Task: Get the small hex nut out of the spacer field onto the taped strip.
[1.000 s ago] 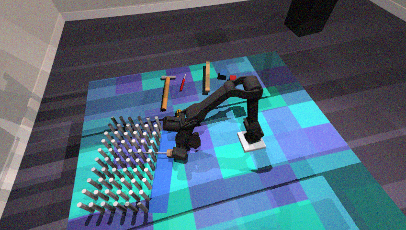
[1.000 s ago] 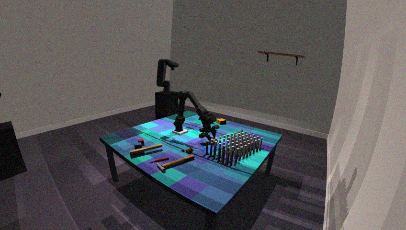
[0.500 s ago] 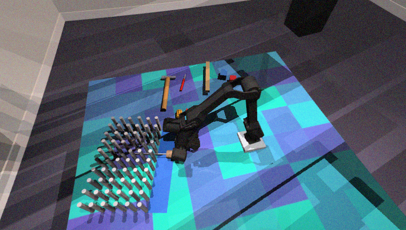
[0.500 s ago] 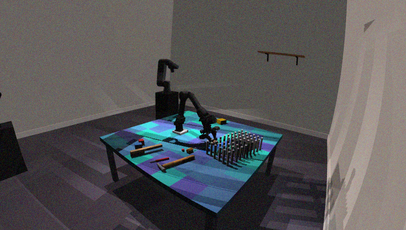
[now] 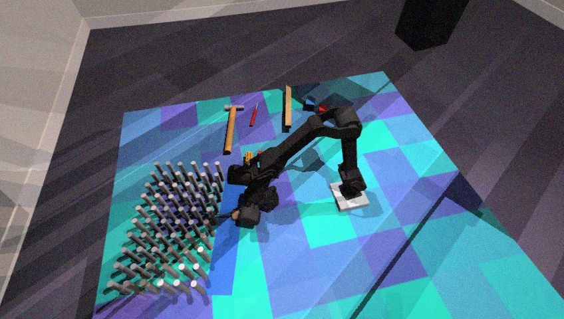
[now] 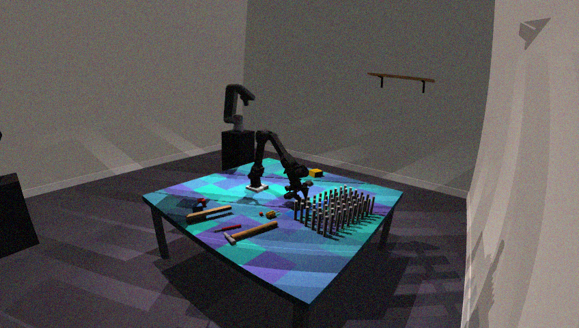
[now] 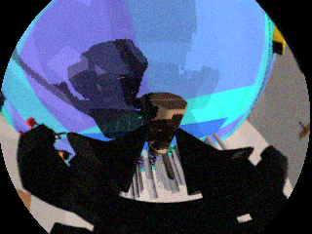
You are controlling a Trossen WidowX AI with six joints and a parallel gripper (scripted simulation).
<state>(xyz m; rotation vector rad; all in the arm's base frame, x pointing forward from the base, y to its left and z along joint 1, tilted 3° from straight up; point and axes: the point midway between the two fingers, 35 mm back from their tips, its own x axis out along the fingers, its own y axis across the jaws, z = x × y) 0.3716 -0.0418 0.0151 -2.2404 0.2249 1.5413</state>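
The blue taped strip lies 70 mm ahead of my gripper tip, 20 mm to the left of it and 20 mm below it. Round my gripper tip: yellow screwdriver (80 mm behind, 230 mm to the right); then hook tool (100 mm ahead, 40 mm to the right); then red screwdriver (180 mm behind, 500 mm to the right, 10 mm below).
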